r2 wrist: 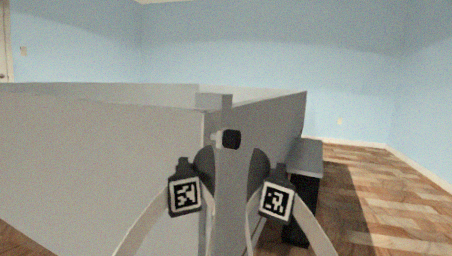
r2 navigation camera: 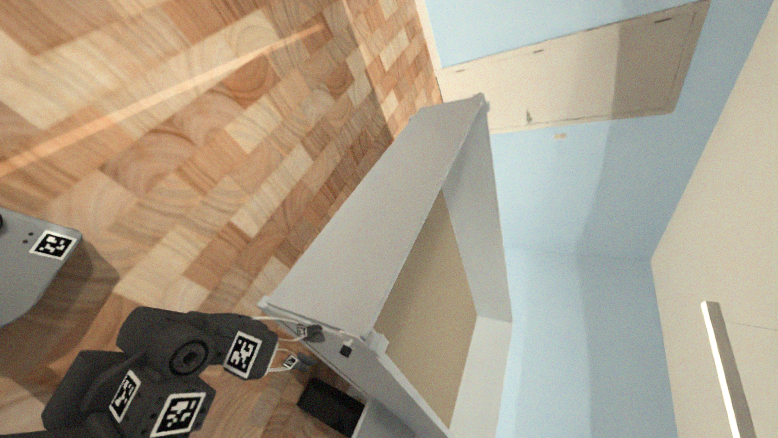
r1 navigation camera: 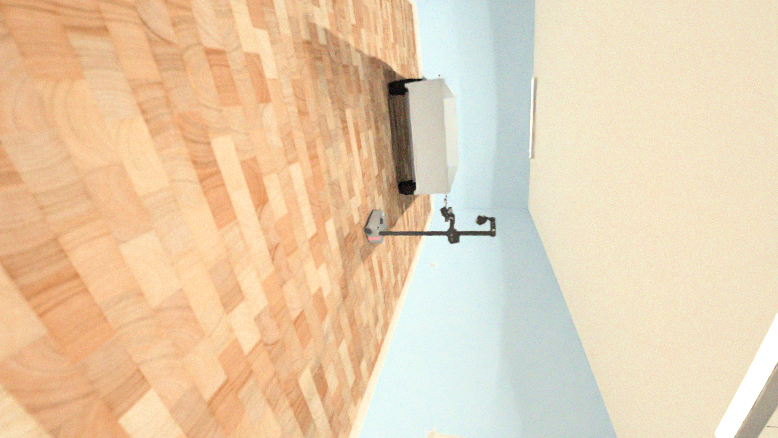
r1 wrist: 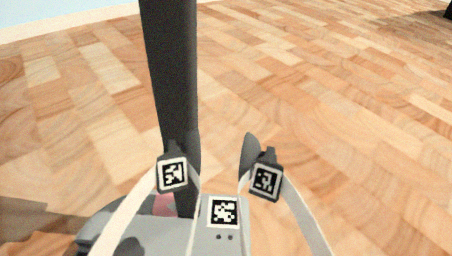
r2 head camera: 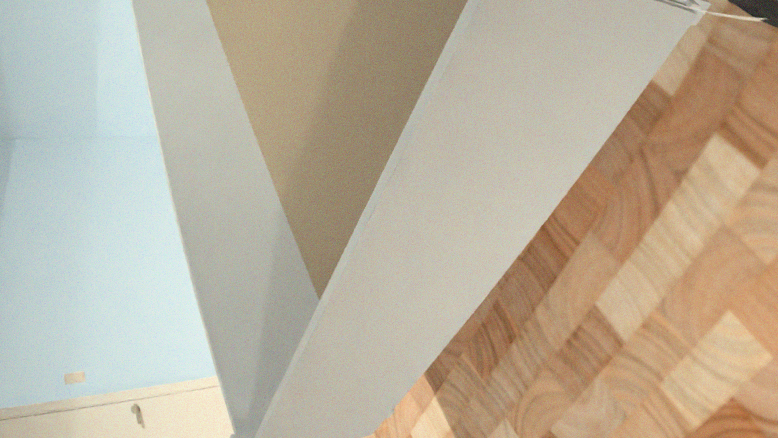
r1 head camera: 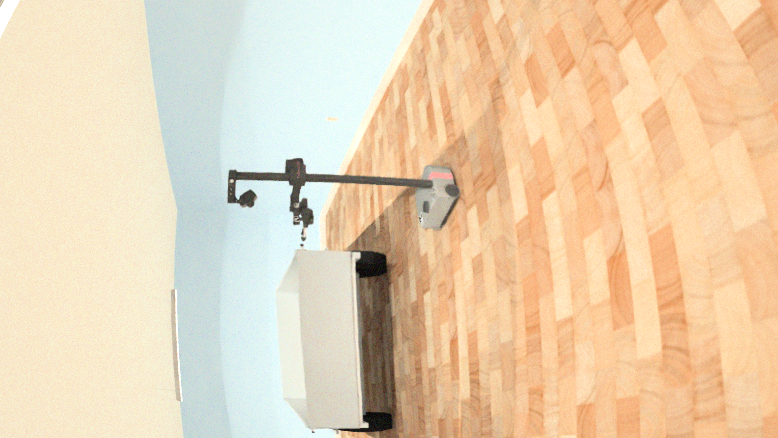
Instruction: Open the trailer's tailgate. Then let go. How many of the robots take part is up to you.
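The trailer's tailgate [r1 head camera: 329, 337] [r1 navigation camera: 428, 136] [r2 head camera: 462, 217] [r2 navigation camera: 375, 217] [r2 wrist: 100, 160] is the pale end panel and stands upright, level with the trailer's sides. A black latch knob [r2 navigation camera: 345, 351] [r2 wrist: 231, 139] sits at its upper corner. The r2 gripper [r2 navigation camera: 309, 347] [r2 wrist: 232, 170] is open at that corner; in the r2 wrist view its fingertips stand apart on either side of the line to the knob, just below it. Contact cannot be told. The r1 gripper [r1 wrist: 221, 150] is open and empty above r1's own base [r1 wrist: 165, 232], far from the trailer.
Robot r2 [r1 head camera: 370, 180] [r1 navigation camera: 413, 233] stands beside the trailer's corner. A grey fender [r2 wrist: 305, 155] and black wheel [r2 wrist: 300, 210] stick out along the trailer's side. r1's mast [r1 wrist: 175, 65] rises close behind its fingers. A door [r2 navigation camera: 571, 70] is in the wall past the trailer.
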